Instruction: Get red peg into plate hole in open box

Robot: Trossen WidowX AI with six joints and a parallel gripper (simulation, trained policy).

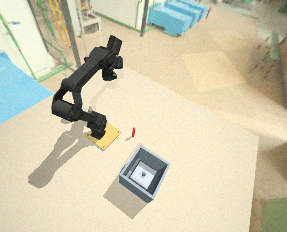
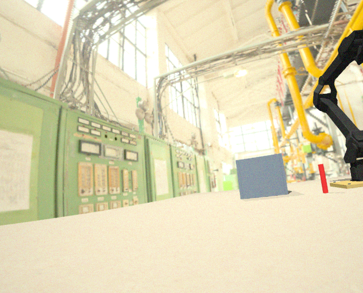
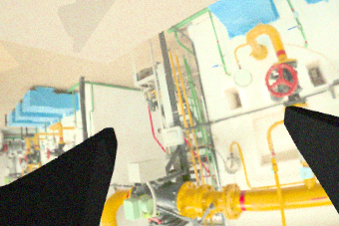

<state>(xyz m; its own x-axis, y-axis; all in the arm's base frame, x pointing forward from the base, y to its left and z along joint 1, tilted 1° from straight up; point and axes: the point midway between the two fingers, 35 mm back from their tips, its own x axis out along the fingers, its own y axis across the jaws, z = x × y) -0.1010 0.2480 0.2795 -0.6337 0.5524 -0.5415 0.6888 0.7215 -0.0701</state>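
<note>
My gripper tip is now 310 mm short of the red peg, 220 mm above it and 190 mm to the left of it. The rest, counted from my gripper tip: pale plate (450 mm ahead, 380 mm to the right, 220 mm below).
</note>
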